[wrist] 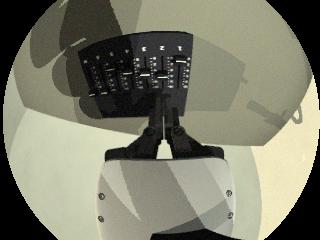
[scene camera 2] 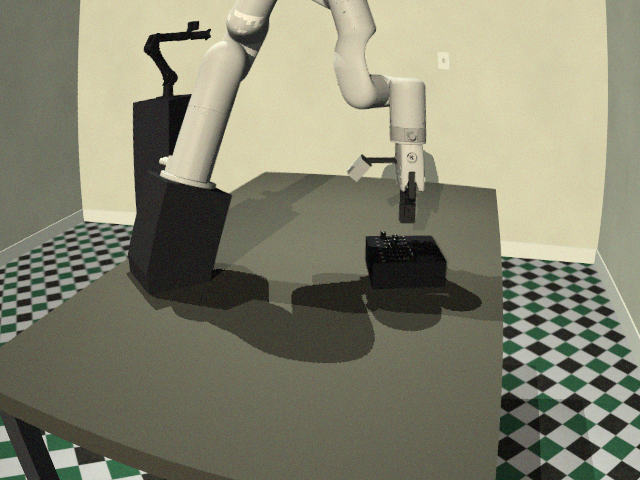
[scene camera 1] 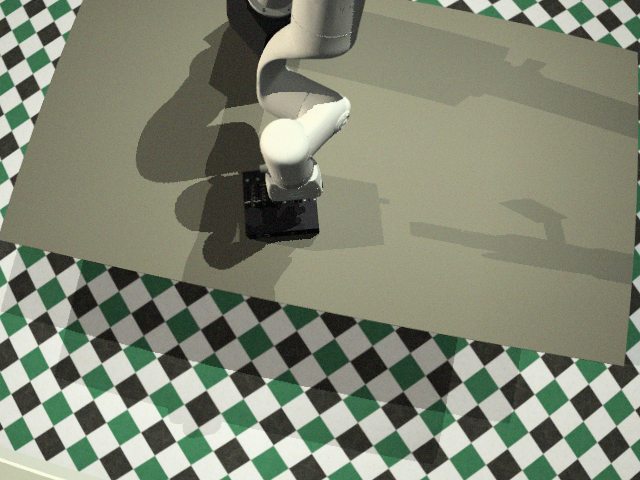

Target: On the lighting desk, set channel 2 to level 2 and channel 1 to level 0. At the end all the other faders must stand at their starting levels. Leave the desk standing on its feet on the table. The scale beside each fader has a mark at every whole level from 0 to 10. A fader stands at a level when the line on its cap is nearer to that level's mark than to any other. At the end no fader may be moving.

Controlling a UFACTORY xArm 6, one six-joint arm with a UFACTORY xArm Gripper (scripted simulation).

Labels:
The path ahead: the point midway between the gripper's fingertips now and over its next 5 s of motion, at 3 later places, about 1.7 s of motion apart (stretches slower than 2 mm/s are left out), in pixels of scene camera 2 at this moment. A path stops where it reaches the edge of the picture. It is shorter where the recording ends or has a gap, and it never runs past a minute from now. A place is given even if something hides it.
The gripper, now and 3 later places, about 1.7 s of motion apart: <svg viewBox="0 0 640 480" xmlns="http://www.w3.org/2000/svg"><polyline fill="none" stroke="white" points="406,222 407,233 407,239 398,239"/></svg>

